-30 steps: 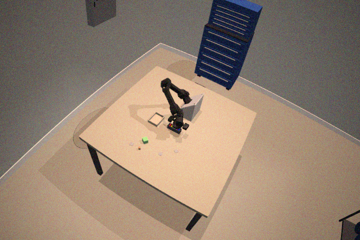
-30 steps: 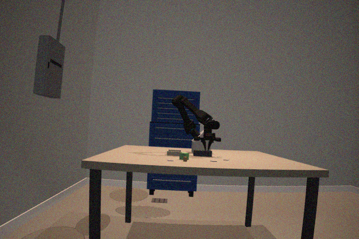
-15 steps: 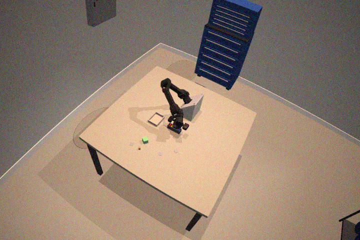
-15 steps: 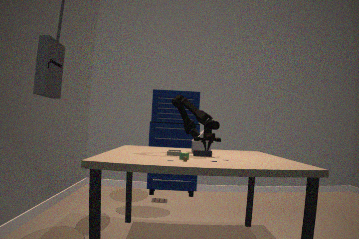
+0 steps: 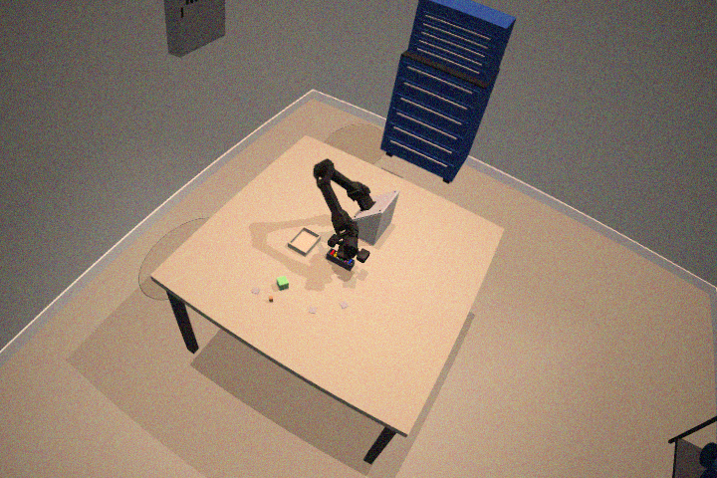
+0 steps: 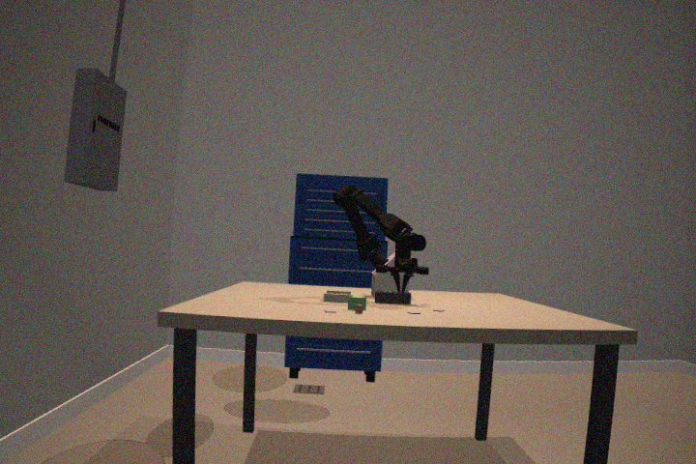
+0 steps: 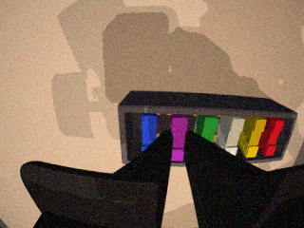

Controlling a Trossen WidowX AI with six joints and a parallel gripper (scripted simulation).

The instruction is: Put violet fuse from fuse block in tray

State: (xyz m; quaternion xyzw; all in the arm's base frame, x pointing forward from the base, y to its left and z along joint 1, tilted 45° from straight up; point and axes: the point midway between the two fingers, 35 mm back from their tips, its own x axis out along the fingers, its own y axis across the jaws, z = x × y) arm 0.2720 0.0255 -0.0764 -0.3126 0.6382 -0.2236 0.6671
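The blue fuse lies 20 mm to the left of my gripper tip and 10 mm below it. Also, from my gripper tip: green fuse 20 mm to the right, 10 mm below; tray 220 mm to the right, 30 mm below, 20 mm ahead; violet fuse 10 mm below.
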